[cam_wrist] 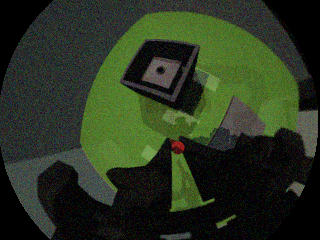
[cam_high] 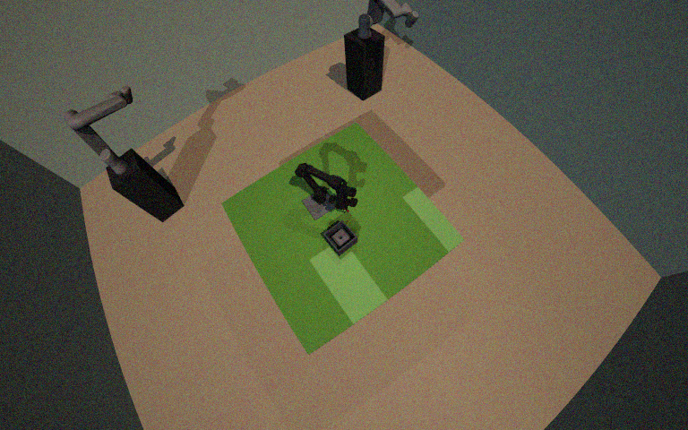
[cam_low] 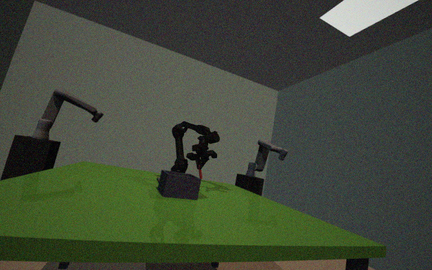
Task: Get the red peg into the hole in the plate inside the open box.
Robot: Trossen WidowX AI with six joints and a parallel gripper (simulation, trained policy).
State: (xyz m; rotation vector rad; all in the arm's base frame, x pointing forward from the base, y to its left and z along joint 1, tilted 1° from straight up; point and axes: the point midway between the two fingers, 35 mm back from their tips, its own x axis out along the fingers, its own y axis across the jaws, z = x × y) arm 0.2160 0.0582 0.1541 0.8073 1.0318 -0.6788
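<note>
Right now my gripper tip is 130 mm to the left of the dark box, 110 mm short of it and 100 mm above it. From my gripper tip the other things lie so: small red peg 20 mm below, 10 mm to the left.
</note>
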